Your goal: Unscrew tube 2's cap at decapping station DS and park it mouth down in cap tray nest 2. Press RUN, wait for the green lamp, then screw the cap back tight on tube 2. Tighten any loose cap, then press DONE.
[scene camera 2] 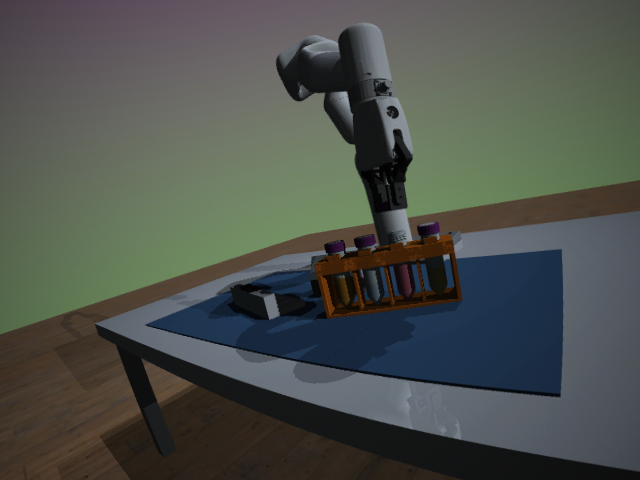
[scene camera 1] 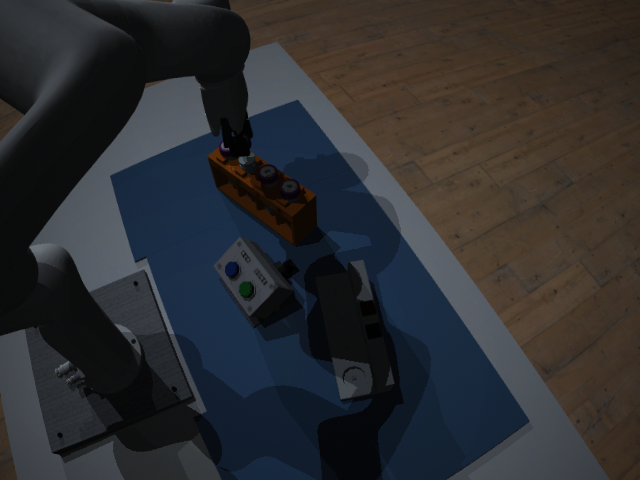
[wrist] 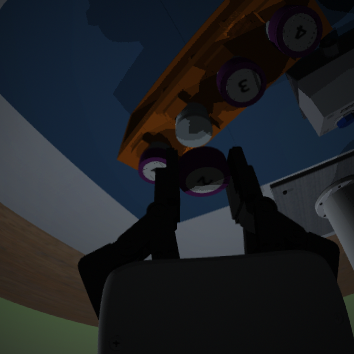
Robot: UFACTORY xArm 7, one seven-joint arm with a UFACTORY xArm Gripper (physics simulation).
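Seen in the pictures: gripper, fingertip midpoint: (scene camera 2: 391,210) (scene camera 1: 243,146) (wrist: 201,161); arm's base, origin of the base link: (scene camera 1: 109,359) (wrist: 339,196).
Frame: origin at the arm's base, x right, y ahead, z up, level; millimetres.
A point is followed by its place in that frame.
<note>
My gripper (scene camera 1: 237,147) @(x -135, y 390, z 139 mm) (scene camera 2: 390,202) @(x -135, y 390, z 139 mm) (wrist: 201,161) @(x -135, y 390, z 139 mm) is shut on the purple cap marked 2 (wrist: 205,176) @(x -133, y 391, z 155 mm), a little above and to one side of tube 2 in the wrist view. Tube 2 (scene camera 1: 247,163) @(x -125, y 388, z 105 mm) (scene camera 2: 405,281) @(x -141, y 407, z 25 mm) (wrist: 194,128) @(x -133, y 396, z 105 mm), with pink liquid, stands upright and open-mouthed in the orange rack (scene camera 1: 305,222) @(x -3, y 423, z 31 mm) (scene camera 2: 390,308) @(x -115, y 428, z -11 mm) (wrist: 128,142) @(x -199, y 410, z 80 mm). A grey block (scene camera 1: 333,315) @(x 154, y 364, z -9 mm) with a round recess lies lower right in the first scene view; its upper part is in shadow. The grey control box (scene camera 1: 268,281) @(x 72, y 299, z 66 mm) has a blue button (scene camera 1: 231,269) @(x 12, y 264, z 55 mm) and a green button (scene camera 1: 246,289) @(x 58, y 264, z 56 mm); their labels are unreadable.
Purple-capped tubes 1 (scene camera 2: 428,228) @(x -190, y 399, z 102 mm) (wrist: 151,168) @(x -187, y 388, z 107 mm), 3 (scene camera 1: 267,174) @(x -79, y 401, z 107 mm) (scene camera 2: 364,241) @(x -91, y 421, z 101 mm) (wrist: 242,83) @(x -85, y 407, z 107 mm) and 4 (scene camera 1: 290,189) @(x -28, y 414, z 107 mm) (scene camera 2: 334,247) @(x -42, y 432, z 100 mm) (wrist: 296,31) @(x -36, y 418, z 107 mm) stand in the same rack, beside tube 2. Two dark squares (scene camera 1: 367,308) @(x 193, y 401, z 39 mm) (scene camera 1: 373,331) @(x 229, y 384, z 39 mm) show on the grey block's raised back.
</note>
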